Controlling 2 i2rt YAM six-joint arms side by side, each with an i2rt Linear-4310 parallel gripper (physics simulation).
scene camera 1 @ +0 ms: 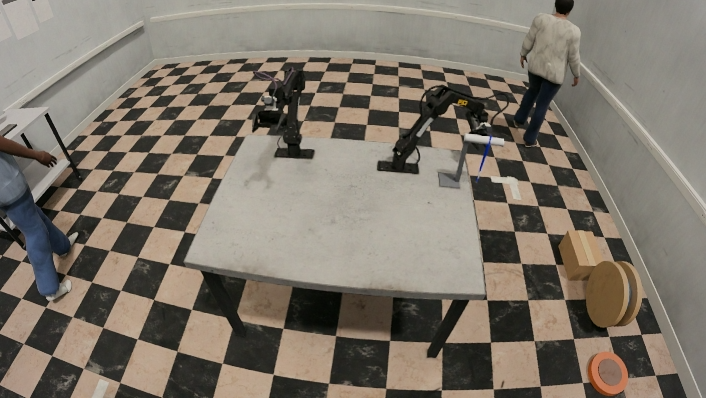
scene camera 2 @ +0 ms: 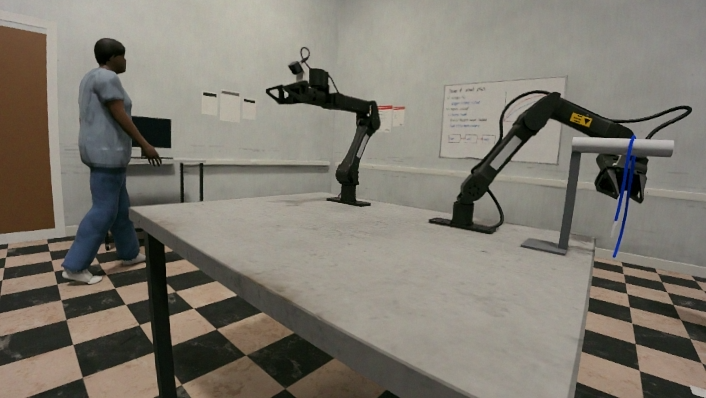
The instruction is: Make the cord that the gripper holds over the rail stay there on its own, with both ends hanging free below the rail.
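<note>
A blue cord (scene camera 1: 483, 157) (scene camera 2: 625, 172) lies over the white rail (scene camera 1: 472, 138) (scene camera 2: 600, 145). Its two strands hang down on either side of the rail, and both ends are below it, one with a whitish tip. My left gripper (scene camera 1: 481, 130) (scene camera 2: 620, 195) is behind and below the rail in the scene camera 2 view. Its fingers stand apart, and the cord's strands pass in front of or between them; which one cannot be told. My right gripper (scene camera 1: 257, 121) (scene camera 2: 274, 95) is open and empty, raised far away from the rail.
The rail is carried by a grey post (scene camera 1: 462, 162) (scene camera 2: 571, 200) near the right edge of the grey table (scene camera 1: 340, 225) (scene camera 2: 425, 280). A cardboard box (scene camera 1: 580, 254) and a large spool (scene camera 1: 607, 295) stand on the floor at the right. Two people stand away from the table.
</note>
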